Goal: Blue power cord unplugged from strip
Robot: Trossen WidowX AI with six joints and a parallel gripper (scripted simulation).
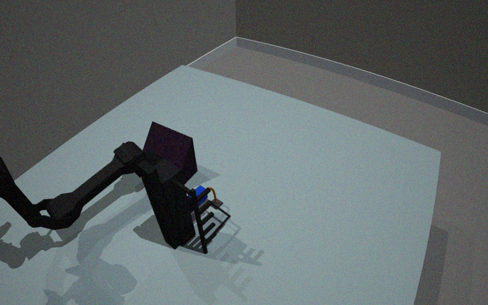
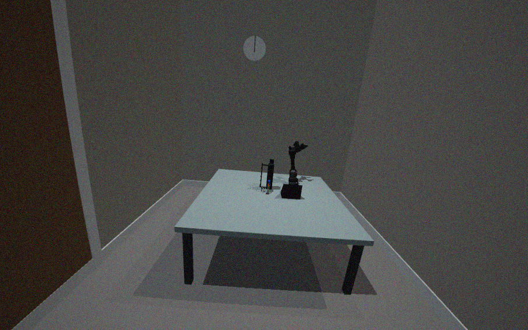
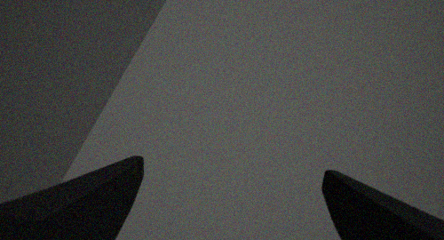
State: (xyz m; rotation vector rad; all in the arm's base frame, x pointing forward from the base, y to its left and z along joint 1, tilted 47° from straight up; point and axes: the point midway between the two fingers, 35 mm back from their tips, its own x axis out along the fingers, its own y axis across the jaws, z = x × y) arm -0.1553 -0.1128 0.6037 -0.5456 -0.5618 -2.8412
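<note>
The blue plug lies 460 mm to the left of my gripper tip, 410 mm ahead of it and 290 mm below it.
</note>
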